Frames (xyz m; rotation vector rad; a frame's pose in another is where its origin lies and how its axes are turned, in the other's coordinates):
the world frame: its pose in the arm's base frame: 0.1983 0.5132 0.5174 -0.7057 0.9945 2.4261
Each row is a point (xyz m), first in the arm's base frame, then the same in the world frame.
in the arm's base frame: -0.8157 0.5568 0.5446
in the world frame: 0.7844 0.5446 0.3450
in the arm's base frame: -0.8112 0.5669 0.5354
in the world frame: 0.7883 0.5307 0.3454
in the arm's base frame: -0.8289 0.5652 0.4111
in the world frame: 0.8757 0.4772 0.2729
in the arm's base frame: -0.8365 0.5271 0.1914
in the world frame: 1.0053 0.3926 0.1122
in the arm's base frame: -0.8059 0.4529 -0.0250
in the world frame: 1.0962 0.3122 -0.0841
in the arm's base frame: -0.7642 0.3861 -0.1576
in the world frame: 1.1300 0.2643 -0.2268
